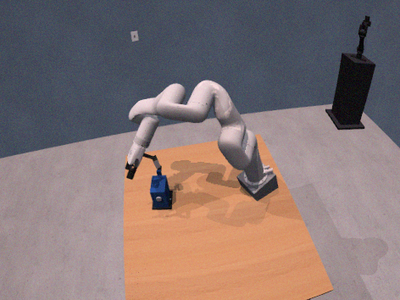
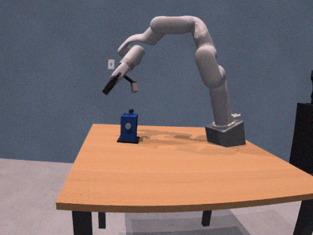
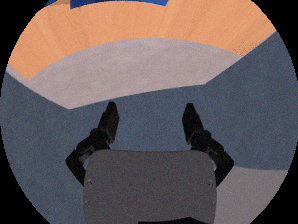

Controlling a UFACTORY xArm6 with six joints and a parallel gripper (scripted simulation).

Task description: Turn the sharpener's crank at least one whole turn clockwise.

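Now: hand 130 mm to the left of the crank knob, 110 mm past it and 110 mm above it.
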